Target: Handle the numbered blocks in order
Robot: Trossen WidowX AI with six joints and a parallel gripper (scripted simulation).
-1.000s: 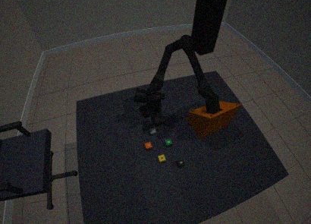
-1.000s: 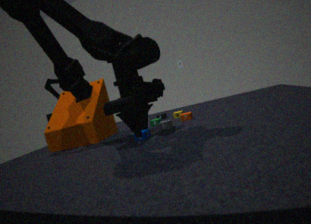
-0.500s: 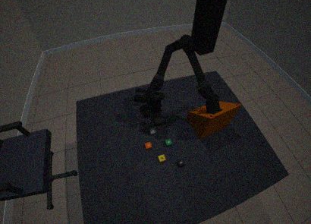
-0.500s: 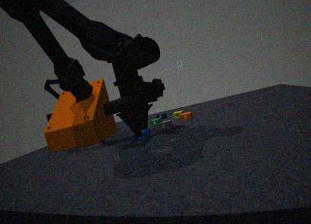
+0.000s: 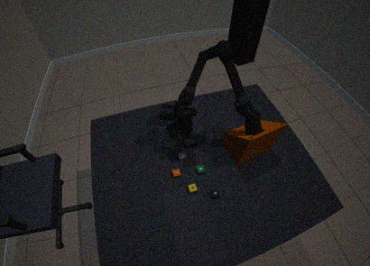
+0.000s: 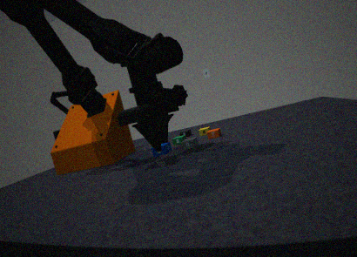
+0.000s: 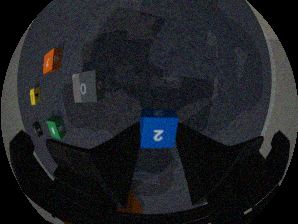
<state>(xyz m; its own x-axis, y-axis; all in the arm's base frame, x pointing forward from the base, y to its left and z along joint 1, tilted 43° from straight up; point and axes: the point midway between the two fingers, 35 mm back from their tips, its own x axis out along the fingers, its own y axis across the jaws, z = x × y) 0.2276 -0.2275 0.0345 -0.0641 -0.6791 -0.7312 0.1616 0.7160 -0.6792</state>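
Right now the black block is 1 cm ahead of my gripper tip, 30 cm to the left of it and 1 cm below it. The rest, counted from my gripper tip: blue block (right at my gripper tip); then green block (1 cm ahead, 17 cm to the left, 1 cm below); then grey block (5 cm ahead, 7 cm to the left, 1 cm below).
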